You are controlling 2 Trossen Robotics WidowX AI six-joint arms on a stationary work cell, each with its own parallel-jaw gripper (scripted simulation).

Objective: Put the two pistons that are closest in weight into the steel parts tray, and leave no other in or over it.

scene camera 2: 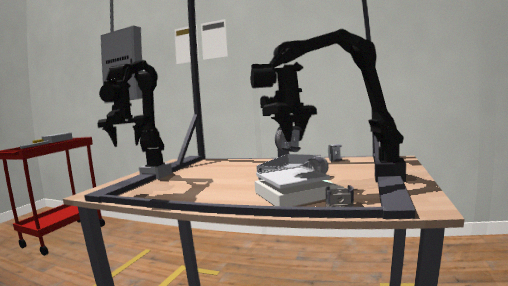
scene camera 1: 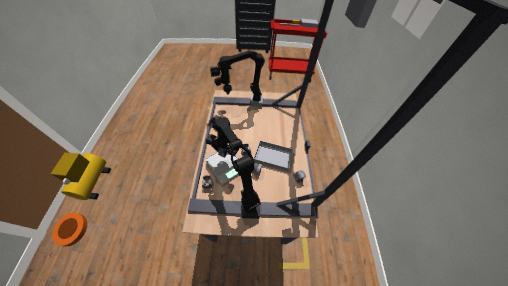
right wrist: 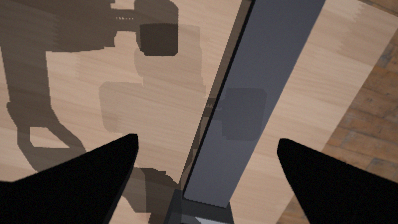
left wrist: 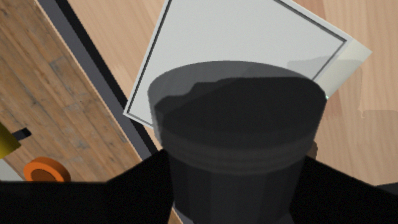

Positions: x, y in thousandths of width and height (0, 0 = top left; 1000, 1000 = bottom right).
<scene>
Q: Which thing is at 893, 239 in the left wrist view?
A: A white scale.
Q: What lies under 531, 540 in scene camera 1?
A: A steel parts tray.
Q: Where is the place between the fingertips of my left gripper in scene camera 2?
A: At 580, 495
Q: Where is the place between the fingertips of my left gripper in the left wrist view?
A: At 569, 667
</scene>
